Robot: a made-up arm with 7 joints. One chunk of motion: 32 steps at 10 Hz.
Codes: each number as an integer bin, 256 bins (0 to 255) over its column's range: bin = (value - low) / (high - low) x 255, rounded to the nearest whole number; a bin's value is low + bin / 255 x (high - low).
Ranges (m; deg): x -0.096..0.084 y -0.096..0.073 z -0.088..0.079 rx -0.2..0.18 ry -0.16..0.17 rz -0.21..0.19
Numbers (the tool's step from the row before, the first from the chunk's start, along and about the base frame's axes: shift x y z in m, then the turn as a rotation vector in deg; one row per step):
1: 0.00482 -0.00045 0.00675 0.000 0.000 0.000
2: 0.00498 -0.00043 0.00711 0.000 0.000 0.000
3: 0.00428 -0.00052 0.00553 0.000 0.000 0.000
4: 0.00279 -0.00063 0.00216 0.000 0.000 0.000
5: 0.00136 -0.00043 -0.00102 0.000 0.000 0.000
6: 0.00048 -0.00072 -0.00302 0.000 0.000 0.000
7: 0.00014 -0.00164 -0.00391 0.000 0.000 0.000
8: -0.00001 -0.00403 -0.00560 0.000 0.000 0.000
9: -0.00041 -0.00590 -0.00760 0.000 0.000 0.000
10: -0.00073 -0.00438 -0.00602 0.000 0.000 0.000
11: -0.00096 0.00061 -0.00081 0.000 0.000 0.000
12: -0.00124 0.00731 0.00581 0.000 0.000 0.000
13: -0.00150 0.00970 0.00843 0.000 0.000 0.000
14: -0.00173 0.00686 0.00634 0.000 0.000 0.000
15: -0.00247 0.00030 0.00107 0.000 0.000 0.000
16: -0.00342 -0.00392 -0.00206 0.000 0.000 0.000
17: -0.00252 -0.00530 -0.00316 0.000 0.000 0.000
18: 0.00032 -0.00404 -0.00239 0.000 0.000 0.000
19: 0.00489 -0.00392 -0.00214 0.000 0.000 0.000
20: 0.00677 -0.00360 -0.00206 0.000 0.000 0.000
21: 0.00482 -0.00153 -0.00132 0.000 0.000 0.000
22: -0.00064 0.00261 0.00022 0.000 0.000 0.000
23: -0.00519 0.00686 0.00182 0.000 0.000 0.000
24: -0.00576 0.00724 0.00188 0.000 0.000 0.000
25: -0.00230 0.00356 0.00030 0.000 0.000 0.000
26: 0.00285 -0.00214 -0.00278 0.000 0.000 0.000
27: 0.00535 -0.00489 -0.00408 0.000 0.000 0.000
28: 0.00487 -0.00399 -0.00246 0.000 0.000 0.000
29: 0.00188 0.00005 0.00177 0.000 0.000 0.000
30: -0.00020 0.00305 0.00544 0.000 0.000 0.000
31: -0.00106 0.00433 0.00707 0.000 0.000 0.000
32: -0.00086 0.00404 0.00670 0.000 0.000 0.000
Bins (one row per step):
1: 143 144 145 134 124 134
2: 143 144 145 134 124 134
3: 142 144 143 134 124 134
4: 140 144 138 134 124 134
5: 138 144 133 134 124 134
6: 137 144 130 134 124 134
7: 136 142 128 134 124 134
8: 136 139 126 134 124 134
9: 135 136 123 134 124 134
10: 135 138 125 134 124 134
11: 135 146 133 134 124 134
12: 134 156 143 134 124 134
13: 134 159 147 134 124 134
14: 134 155 144 134 124 134
15: 133 145 136 134 124 134
16: 131 139 131 134 124 134
17: 132 137 130 134 124 134
18: 136 139 131 134 124 134
19: 143 139 131 134 124 134
20: 146 139 131 134 124 134
21: 143 143 132 134 124 134
22: 135 149 135 134 124 134
23: 129 155 137 134 124 134
24: 128 156 137 134 124 134
25: 133 150 135 134 124 134
26: 140 142 130 134 124 134
27: 144 137 128 134 124 134
28: 143 139 131 134 124 134
29: 139 145 137 134 124 134
30: 136 149 143 134 124 134
31: 134 151 145 134 124 134
32: 135 151 145 134 124 134

